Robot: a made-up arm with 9 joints. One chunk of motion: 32 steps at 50 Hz.
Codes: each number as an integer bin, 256 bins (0 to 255) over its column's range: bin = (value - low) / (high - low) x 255, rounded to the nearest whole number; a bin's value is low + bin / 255 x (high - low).
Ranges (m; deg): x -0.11..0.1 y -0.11..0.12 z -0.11..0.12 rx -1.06..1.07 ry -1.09..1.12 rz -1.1..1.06
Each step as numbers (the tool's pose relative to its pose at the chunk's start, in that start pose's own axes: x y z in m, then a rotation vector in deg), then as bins.
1 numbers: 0.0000 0.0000 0.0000 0.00 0.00 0.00
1 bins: 134 122 122 127 126 130
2 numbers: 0.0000 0.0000 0.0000 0.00 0.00 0.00
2 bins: 134 122 122 127 126 130
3 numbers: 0.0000 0.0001 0.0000 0.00 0.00 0.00
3 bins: 134 122 122 127 126 130
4 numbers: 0.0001 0.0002 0.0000 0.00 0.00 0.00
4 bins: 134 122 122 127 126 130
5 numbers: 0.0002 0.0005 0.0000 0.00 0.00 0.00
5 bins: 134 123 122 127 126 130
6 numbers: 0.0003 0.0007 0.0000 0.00 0.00 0.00
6 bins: 134 123 122 127 126 130
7 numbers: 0.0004 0.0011 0.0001 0.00 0.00 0.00
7 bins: 134 123 122 127 126 130
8 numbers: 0.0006 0.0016 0.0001 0.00 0.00 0.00
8 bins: 134 124 122 127 126 130
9 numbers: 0.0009 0.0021 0.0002 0.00 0.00 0.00
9 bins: 135 124 122 127 126 130
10 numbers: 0.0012 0.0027 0.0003 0.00 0.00 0.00
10 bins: 135 125 122 127 126 130
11 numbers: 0.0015 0.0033 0.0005 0.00 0.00 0.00
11 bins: 135 126 123 127 126 130
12 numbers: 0.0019 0.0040 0.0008 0.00 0.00 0.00
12 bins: 136 126 123 127 126 130
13 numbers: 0.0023 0.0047 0.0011 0.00 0.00 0.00
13 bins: 136 127 123 127 126 130
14 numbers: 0.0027 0.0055 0.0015 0.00 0.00 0.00
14 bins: 137 128 124 127 126 130
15 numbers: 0.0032 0.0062 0.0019 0.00 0.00 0.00
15 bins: 137 129 124 127 126 130
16 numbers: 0.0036 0.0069 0.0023 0.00 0.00 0.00
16 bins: 138 130 125 127 126 130
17 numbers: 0.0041 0.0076 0.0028 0.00 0.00 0.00
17 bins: 139 130 125 127 126 130
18 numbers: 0.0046 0.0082 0.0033 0.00 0.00 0.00
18 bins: 139 131 126 127 126 130
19 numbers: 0.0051 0.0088 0.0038 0.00 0.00 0.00
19 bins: 140 132 126 127 126 130
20 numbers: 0.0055 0.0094 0.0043 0.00 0.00 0.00
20 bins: 140 132 127 127 126 130
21 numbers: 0.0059 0.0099 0.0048 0.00 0.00 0.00
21 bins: 141 133 127 127 126 130
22 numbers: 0.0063 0.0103 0.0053 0.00 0.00 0.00
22 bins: 141 133 128 127 126 130
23 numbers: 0.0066 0.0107 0.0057 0.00 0.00 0.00
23 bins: 142 134 128 127 126 130
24 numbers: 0.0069 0.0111 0.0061 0.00 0.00 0.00
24 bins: 142 134 129 127 126 130
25 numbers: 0.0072 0.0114 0.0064 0.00 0.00 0.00
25 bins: 142 135 129 127 126 130
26 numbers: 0.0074 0.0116 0.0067 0.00 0.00 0.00
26 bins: 143 135 129 127 126 130
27 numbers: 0.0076 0.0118 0.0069 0.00 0.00 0.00
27 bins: 143 135 130 127 126 130
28 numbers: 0.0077 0.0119 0.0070 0.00 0.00 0.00
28 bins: 143 135 130 127 126 130
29 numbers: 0.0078 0.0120 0.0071 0.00 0.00 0.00
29 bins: 143 135 130 127 126 130
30 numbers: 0.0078 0.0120 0.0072 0.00 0.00 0.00
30 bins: 143 135 130 127 126 130
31 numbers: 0.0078 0.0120 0.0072 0.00 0.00 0.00
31 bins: 143 135 130 127 126 130
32 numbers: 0.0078 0.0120 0.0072 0.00 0.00 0.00
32 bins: 143 135 130 127 126 130
